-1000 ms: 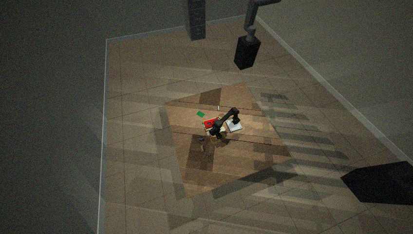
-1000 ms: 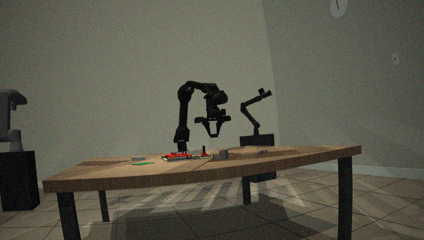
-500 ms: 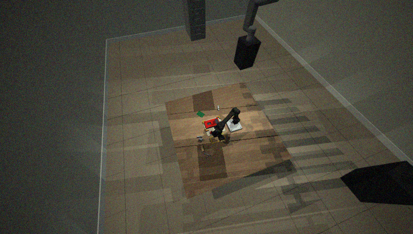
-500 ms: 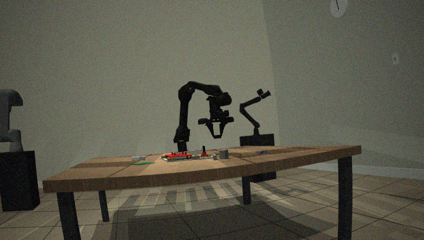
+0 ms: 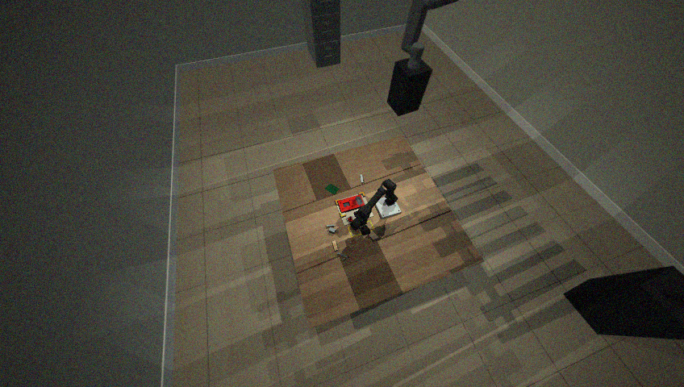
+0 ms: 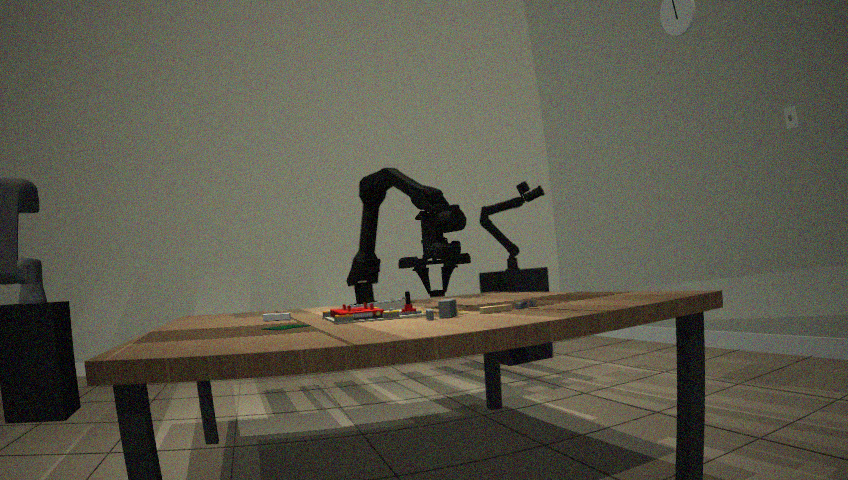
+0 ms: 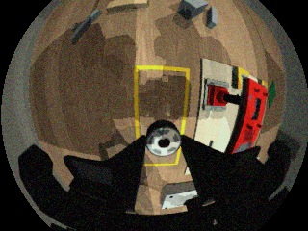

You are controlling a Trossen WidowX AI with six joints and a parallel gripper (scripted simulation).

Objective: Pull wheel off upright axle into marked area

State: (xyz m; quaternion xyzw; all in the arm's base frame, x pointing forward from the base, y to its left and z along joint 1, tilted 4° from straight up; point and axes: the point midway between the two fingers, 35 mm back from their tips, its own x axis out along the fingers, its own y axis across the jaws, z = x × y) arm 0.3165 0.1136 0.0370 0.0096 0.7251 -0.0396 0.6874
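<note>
The wheel is right at my gripper tip. Also, from my gripper tip: green plate (420 mm to the right, 70 mm ahead, 50 mm below); tan bar (230 mm ahead, 50 mm to the left, 40 mm below); grey block (210 mm ahead, 70 mm to the right, 30 mm below).
</note>
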